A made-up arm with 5 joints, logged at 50 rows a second.
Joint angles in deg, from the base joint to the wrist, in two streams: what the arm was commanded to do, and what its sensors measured. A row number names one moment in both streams.
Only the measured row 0 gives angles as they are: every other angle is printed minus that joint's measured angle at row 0.
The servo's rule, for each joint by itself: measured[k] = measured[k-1] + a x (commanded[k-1-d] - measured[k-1]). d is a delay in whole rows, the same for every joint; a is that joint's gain. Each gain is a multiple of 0.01, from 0.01 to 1. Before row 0 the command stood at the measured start. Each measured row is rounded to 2 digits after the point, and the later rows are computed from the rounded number. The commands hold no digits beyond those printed.
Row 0, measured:
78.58, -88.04, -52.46, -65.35, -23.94
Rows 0 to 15, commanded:
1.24, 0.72, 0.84, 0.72, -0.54
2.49, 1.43, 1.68, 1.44, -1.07
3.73, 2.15, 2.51, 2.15, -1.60
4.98, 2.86, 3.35, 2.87, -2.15
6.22, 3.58, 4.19, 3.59, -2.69
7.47, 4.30, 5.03, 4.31, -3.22
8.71, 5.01, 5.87, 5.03, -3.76
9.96, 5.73, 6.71, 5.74, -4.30
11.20, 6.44, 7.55, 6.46, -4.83
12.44, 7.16, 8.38, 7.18, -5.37
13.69, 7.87, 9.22, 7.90, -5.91
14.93, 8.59, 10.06, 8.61, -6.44
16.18, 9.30, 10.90, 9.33, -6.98
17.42, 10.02, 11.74, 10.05, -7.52
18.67, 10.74, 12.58, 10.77, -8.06
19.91, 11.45, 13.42, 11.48, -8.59
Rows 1 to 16, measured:
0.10, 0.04, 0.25, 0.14, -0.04
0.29, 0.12, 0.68, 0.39, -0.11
0.57, 0.24, 1.23, 0.72, -0.21
0.92, 0.40, 1.87, 1.13, -0.35
1.34, 0.59, 2.57, 1.60, -0.51
1.83, 0.81, 3.31, 2.11, -0.70
2.38, 1.06, 4.08, 2.66, -0.91
2.99, 1.34, 4.87, 3.25, -1.15
3.65, 1.65, 5.67, 3.86, -1.41
4.35, 1.98, 6.48, 4.49, -1.69
5.10, 2.33, 7.30, 5.14, -1.99
5.89, 2.71, 8.13, 5.80, -2.30
6.71, 3.11, 8.96, 6.47, -2.63
7.57, 3.52, 9.79, 7.15, -2.97
8.46, 3.95, 10.63, 7.84, -3.33
9.38, 4.40, 11.47, 8.53, -3.70
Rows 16 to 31, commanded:
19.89, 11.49, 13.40, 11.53, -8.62
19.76, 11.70, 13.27, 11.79, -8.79
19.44, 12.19, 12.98, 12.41, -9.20
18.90, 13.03, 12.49, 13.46, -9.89
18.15, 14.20, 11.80, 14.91, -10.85
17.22, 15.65, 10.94, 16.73, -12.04
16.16, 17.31, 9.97, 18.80, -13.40
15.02, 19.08, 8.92, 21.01, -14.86
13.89, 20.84, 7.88, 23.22, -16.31
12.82, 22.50, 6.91, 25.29, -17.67
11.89, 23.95, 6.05, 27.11, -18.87
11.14, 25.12, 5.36, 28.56, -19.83
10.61, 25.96, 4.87, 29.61, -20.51
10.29, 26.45, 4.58, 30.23, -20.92
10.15, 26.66, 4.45, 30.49, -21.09
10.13, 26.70, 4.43, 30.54, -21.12
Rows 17 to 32, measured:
10.22, 4.83, 12.05, 9.10, -4.04
10.98, 5.24, 12.42, 9.61, -4.37
11.66, 5.66, 12.59, 10.14, -4.71
12.24, 6.10, 12.56, 10.77, -5.07
12.71, 6.59, 12.33, 11.56, -5.47
13.07, 7.13, 11.91, 12.54, -5.93
13.32, 7.74, 11.33, 13.73, -6.45
13.46, 8.42, 10.61, 15.11, -7.04
13.49, 9.17, 9.79, 16.65, -7.69
13.44, 9.97, 8.93, 18.29, -8.39
13.32, 10.81, 8.07, 19.97, -9.12
13.15, 11.67, 7.26, 21.60, -9.87
12.95, 12.53, 6.54, 23.12, -10.61
12.74, 13.37, 5.95, 24.47, -11.33
12.53, 14.17, 5.50, 25.61, -12.01
12.34, 14.92, 5.18, 26.55, -12.65

